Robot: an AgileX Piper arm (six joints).
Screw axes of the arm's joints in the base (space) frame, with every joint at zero. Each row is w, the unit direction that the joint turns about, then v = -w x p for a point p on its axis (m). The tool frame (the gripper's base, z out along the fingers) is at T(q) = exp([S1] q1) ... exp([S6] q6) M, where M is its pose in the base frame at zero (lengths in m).
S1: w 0 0 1 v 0 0 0
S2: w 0 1 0 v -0.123 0 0
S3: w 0 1 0 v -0.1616 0 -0.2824
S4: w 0.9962 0 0.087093 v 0 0.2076 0
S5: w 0 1 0 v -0.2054 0 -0.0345
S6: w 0.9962 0 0.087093 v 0 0.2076 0
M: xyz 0.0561 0 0.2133 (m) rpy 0 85.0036 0 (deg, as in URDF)
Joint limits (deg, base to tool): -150..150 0..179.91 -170..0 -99.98..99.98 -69.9..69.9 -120..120
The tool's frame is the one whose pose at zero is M.
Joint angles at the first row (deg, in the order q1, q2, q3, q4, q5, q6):
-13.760, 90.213, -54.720, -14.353, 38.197, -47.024
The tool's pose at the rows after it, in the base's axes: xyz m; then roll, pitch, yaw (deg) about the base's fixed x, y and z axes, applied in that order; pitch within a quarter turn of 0, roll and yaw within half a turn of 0:
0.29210 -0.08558 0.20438 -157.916 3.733 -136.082
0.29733 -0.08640 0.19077 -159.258 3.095 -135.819
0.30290 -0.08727 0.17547 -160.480 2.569 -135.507
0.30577 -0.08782 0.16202 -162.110 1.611 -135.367
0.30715 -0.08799 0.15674 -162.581 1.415 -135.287
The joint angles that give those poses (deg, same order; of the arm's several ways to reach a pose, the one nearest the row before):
-13.761, 92.019, -54.719, -14.163, 37.819, -47.258
-13.760, 94.672, -54.719, -14.101, 36.582, -47.392
-13.760, 97.622, -54.719, -14.154, 34.894, -47.402
-13.761, 100.105, -54.719, -14.206, 34.274, -47.454
-13.760, 101.091, -54.722, -14.206, 33.779, -47.454

